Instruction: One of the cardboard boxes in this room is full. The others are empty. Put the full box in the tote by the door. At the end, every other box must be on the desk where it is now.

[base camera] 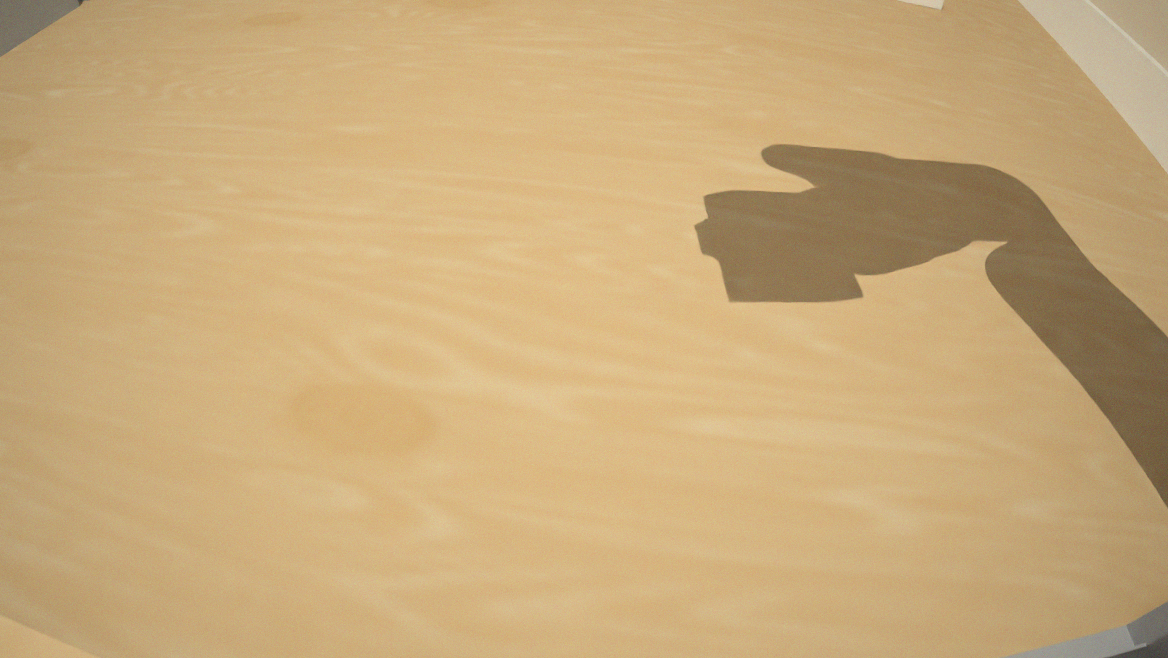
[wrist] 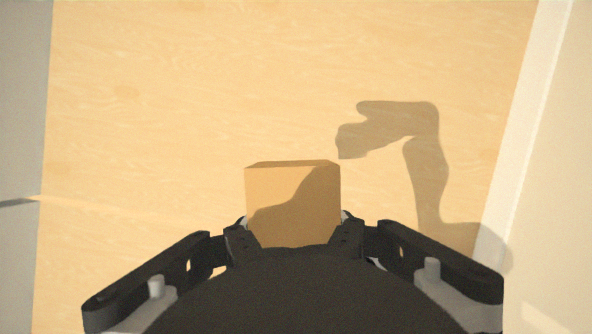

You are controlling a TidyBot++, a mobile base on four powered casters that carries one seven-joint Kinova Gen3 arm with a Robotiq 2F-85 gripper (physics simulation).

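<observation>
A brown cardboard box is held in front of the wrist, closed on the sides that show, with a shadow across its face. My gripper is shut on this box, with one finger on each side of it. The box is held above the wood floor. Its contents do not show. The tote, the desk and the other boxes do not show in either view. In the base camera view, the arm and its load show as a shadow on the floor.
The wood floor spreads ahead. A white baseboard and a pale wall run along the right. A grey surface borders the left. Part of a white object shows at the far top.
</observation>
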